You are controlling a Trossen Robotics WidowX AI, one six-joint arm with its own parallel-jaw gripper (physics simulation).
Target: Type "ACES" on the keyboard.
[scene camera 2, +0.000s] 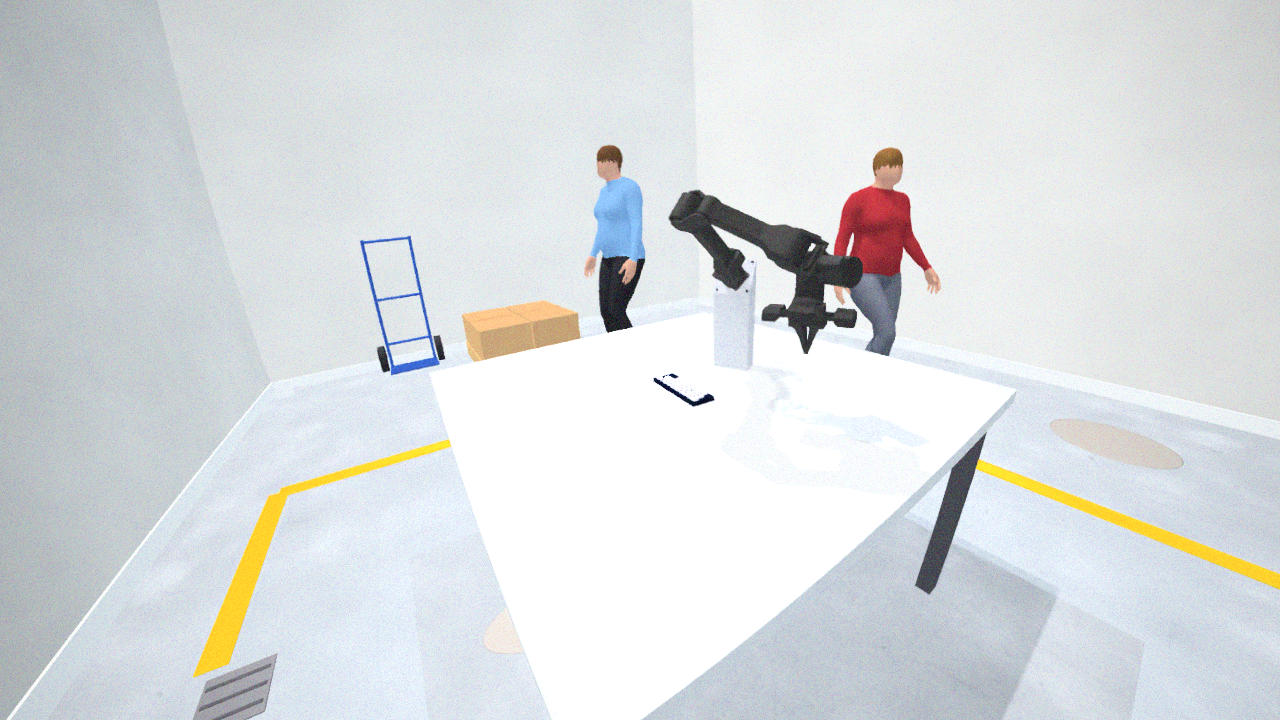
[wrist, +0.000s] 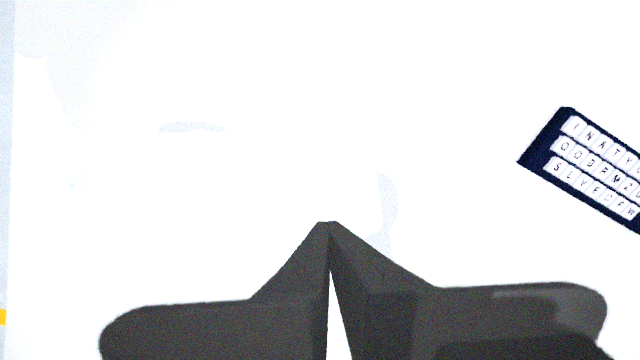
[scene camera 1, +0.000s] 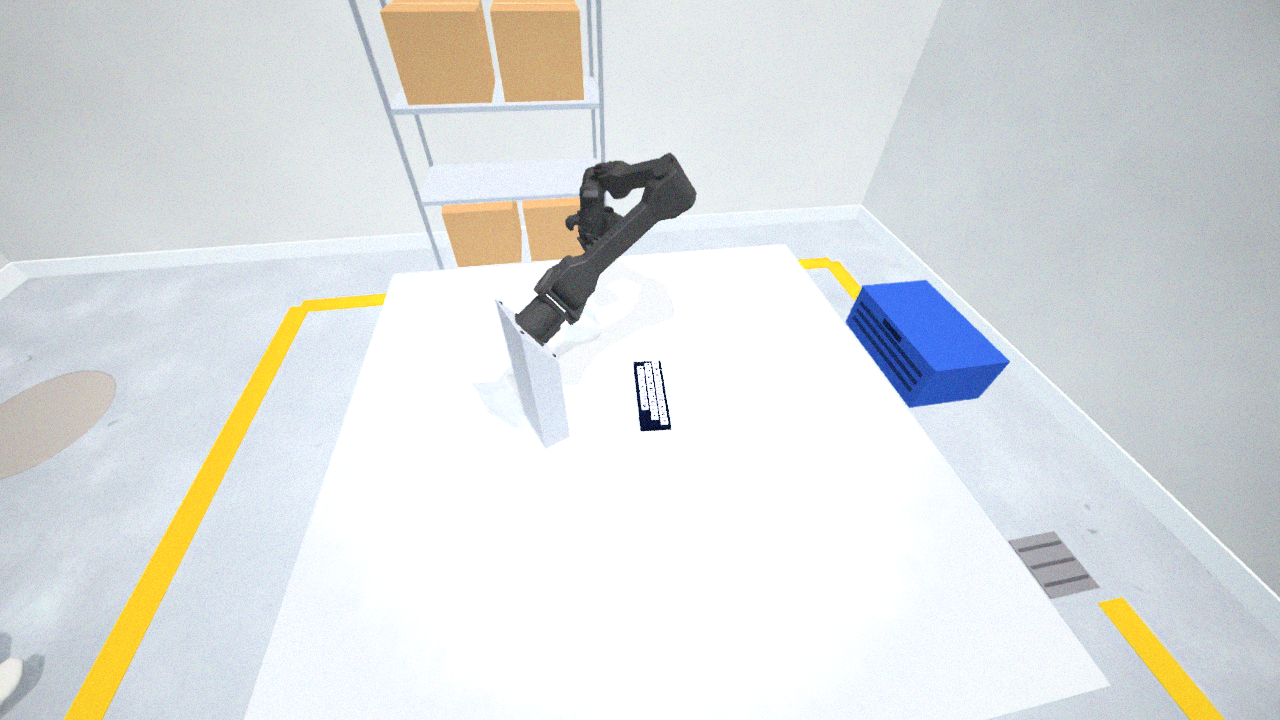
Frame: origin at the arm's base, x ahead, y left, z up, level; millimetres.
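Where they show: gripper, fingertip midpoint: (scene camera 2: pixel 805 353) (wrist: pixel 326 230); arm's base at its link origin: (scene camera 2: pixel 735 277) (scene camera 1: pixel 528 330).
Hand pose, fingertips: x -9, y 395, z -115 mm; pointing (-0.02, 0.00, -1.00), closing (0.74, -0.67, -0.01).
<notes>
Each offset is from my fingertips to the top centre of the thing. Level surfaces: height alone.
The dark blue keyboard @[dx +217, dy -253, dz -151 mm] (scene camera 1: pixel 641 420) (scene camera 2: pixel 684 390) (wrist: pixel 537 156) with white keys lies flat on the white table @[dz -167 mm] (scene camera 1: pixel 626 573) (scene camera 2: pixel 572 501). In the wrist view it is at the right, slanted and cut off by the edge. The A key @[dx +220, dy -199, dz -151 mm] (wrist: pixel 602 145) is in its upper row, and the S key @[dx +174, dy -189, dz -151 mm] (wrist: pixel 557 167) starts its lower row. The E key @[dx +194, dy -245, dz -151 mm] (wrist: pixel 595 190) and C key @[dx +200, dy -264, dz -151 mm] (wrist: pixel 608 197) seem to be further along that lower row, in small, blurred letters. My gripper (scene camera 2: pixel 805 350) (wrist: pixel 326 230) is shut and empty, pointing down above the table, well to one side of the keyboard.
The arm's upright grey mounting plate (scene camera 1: pixel 539 389) (scene camera 2: pixel 733 333) stands on the table beside the keyboard. A blue cabinet (scene camera 1: pixel 939 331) stands on the floor past the table's edge. Two people, in a blue top (scene camera 2: pixel 619 219) and a red top (scene camera 2: pixel 878 231), stand beyond the table.
</notes>
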